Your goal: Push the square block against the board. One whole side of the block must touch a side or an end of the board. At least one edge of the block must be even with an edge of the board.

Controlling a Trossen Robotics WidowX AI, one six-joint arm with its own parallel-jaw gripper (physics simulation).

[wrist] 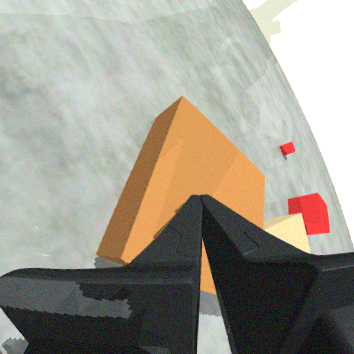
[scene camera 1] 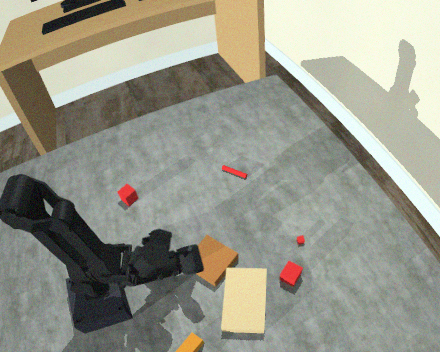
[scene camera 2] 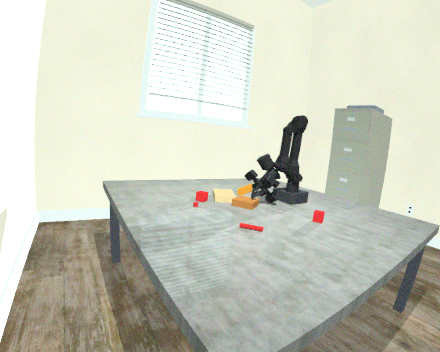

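Seen in the pictures: gripper, fingertip midpoint: [wrist: 198,202] [scene camera 2: 251,198]; arm's base, origin of the base link: [scene camera 1: 95,287] [scene camera 2: 292,191].
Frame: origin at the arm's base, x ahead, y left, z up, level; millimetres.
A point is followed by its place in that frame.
The square block [scene camera 1: 220,257] {x 322, y -10, z -27 mm} [scene camera 2: 245,202] {x 330, y 37, z -30 mm} [wrist: 220,165] {x 314, y 16, z -27 mm} is orange-brown and lies flat, turned at an angle to the board. The board [scene camera 1: 245,300] {x 338, y -140, z -26 mm} [scene camera 2: 223,195] {x 372, y -81, z -27 mm} [wrist: 290,231] {x 370, y -75, z -27 mm} is cream and rectangular. In scene camera 1, the block's side facing the board passes close to one board corner; the sides are not parallel, and I cannot tell whether they touch there. My gripper [scene camera 2: 253,196] {x 275, y 10, z -21 mm} [wrist: 198,202] {x 275, y 10, z -21 mm} is shut and empty. In the wrist view its tips overlap the block's top face; their height above it is unclear. The arm hides the tips and part of the block in scene camera 1.
A red cube [scene camera 1: 291,273] {x 462, y -122, z -16 mm} [scene camera 2: 202,196] {x 475, y -94, z -31 mm} [wrist: 310,212] {x 449, y -103, z -27 mm} and a tiny red cube [scene camera 1: 300,240] {x 530, y -38, z -40 mm} [scene camera 2: 195,204] {x 538, y -26, z -45 mm} [wrist: 287,149] {x 525, y -34, z -46 mm} lie beyond the board. Another red cube [scene camera 1: 127,195] {x 133, y 268, z -16 mm} [scene camera 2: 318,216] {x 149, y 297, z -31 mm}, a red stick [scene camera 1: 234,172] {x 455, y 249, z -45 mm} [scene camera 2: 251,227] {x 461, y 261, z -48 mm} and an orange piece [scene camera 1: 191,343] {x 187, y -198, z -25 mm} [scene camera 2: 245,189] {x 163, y -196, z -30 mm} lie apart.
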